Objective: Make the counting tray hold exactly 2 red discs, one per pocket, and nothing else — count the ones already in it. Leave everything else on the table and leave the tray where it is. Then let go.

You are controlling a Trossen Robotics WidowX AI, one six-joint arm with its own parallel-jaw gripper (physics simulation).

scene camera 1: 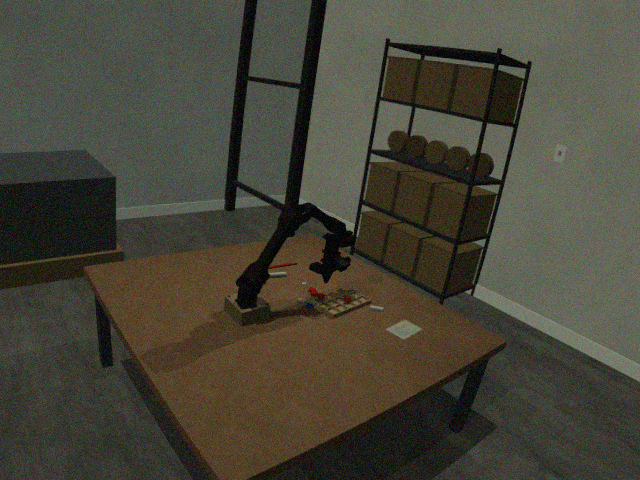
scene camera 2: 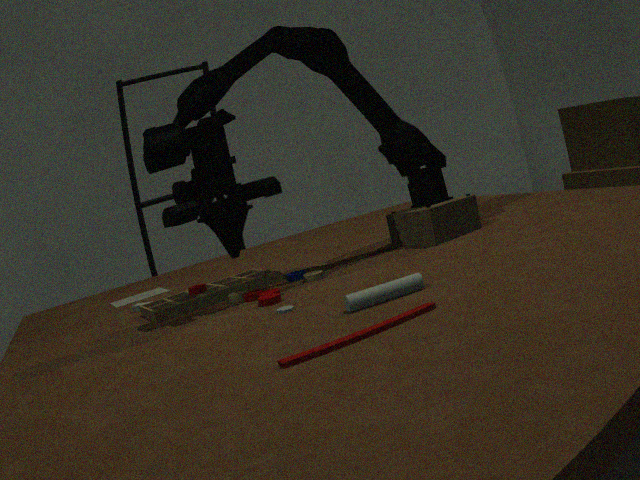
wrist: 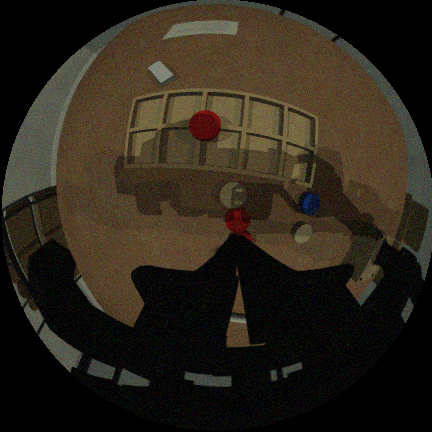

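Note:
The wooden counting tray (scene camera 1: 333, 313) (scene camera 2: 155, 315) (wrist: 245, 110) has two rows of pockets. One red disc (scene camera 1: 347, 299) (scene camera 2: 196, 289) (wrist: 205, 125) lies high on it, over a divider crossing rather than plainly inside one pocket. Outside the tray, a red disc (scene camera 2: 253, 296) (wrist: 237, 220) lies beside another red disc (scene camera 2: 269, 297) (wrist: 247, 237), which the fingertips partly hide in the wrist view. My gripper (scene camera 1: 326, 280) (scene camera 2: 236, 254) (wrist: 234, 238) is shut and empty, above the table beside the tray. Whether more red discs lie behind the fingers is hidden.
Near the tray lie a blue disc (scene camera 1: 309, 305) (scene camera 2: 295, 275) (wrist: 310, 203) and two cream discs, one (wrist: 233, 195) close to it, another (scene camera 2: 313, 275) (wrist: 302, 232) farther off. A white cylinder (scene camera 2: 384, 292), red stick (scene camera 2: 356, 336), white disc (scene camera 2: 285, 309), white block (wrist: 161, 72) and paper (scene camera 1: 404, 329) also lie around.

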